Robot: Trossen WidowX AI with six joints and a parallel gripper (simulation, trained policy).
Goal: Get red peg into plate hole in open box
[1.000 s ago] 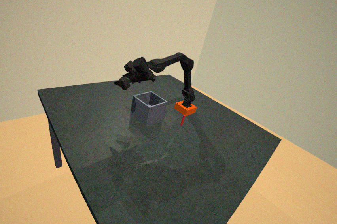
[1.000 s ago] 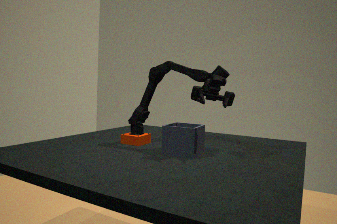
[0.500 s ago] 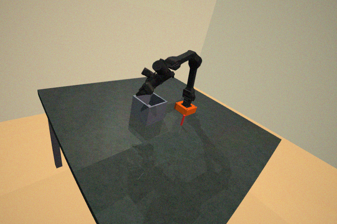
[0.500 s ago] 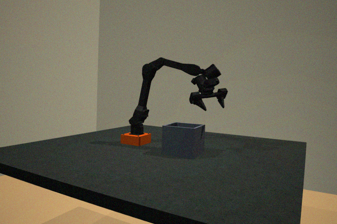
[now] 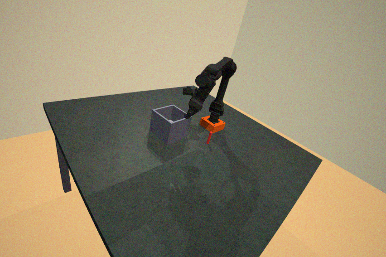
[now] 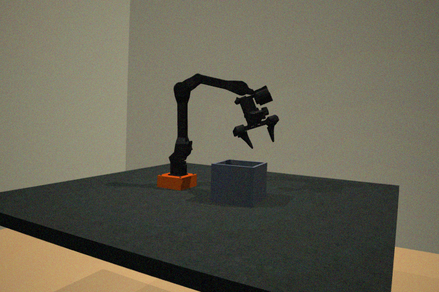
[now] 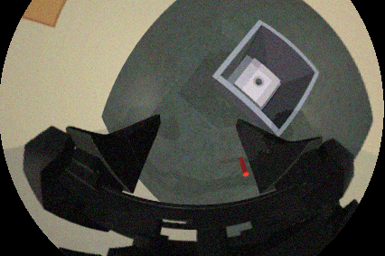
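The red peg lies 190 mm behind my gripper tip, 40 mm to the left of it and 160 mm below it. The rest, counted from my gripper tip: plate: 30 mm behind, 140 mm to the right, 150 mm below.
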